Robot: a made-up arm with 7 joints.
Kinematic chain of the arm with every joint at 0, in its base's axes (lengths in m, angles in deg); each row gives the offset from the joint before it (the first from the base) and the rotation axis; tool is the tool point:
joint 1: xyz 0 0 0.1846 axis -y
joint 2: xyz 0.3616 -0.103 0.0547 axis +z
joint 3: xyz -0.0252 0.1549 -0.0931 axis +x
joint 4: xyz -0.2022 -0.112 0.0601 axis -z
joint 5: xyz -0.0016 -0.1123 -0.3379 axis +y
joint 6: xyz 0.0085 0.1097 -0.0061 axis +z
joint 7: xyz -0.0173 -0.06 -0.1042 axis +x
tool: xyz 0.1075 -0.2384 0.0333
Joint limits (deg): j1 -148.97..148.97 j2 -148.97..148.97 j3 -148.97..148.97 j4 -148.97..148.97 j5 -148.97..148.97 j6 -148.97..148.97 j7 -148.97..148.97
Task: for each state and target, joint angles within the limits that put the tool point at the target. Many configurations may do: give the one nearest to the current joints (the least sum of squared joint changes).
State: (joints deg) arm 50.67 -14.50 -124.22 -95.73 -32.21 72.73 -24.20
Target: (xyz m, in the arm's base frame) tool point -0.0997 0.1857 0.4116
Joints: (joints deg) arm 76.06 -27.66 -123.70 -106.27 -65.22 82.01 -63.11
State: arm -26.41 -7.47 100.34 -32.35 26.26 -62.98 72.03
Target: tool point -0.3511 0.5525 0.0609
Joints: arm -56.84 6.06 92.91 -25.44 26.93 -65.50 73.76
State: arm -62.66 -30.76 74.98 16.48 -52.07 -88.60 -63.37
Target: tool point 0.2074 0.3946 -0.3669
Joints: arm -43.31 -66.04 78.74 12.77 -48.45 -85.43 -77.35
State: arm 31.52 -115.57 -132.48 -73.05 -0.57 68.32 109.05
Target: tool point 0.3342 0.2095 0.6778
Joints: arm 1.95 -123.01 -147.74 -68.53 -5.45 65.34 106.72
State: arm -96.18 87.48 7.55 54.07 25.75 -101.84 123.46
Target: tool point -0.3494 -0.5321 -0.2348
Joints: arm -53.65 86.70 -2.32 59.88 50.63 -108.99 116.80
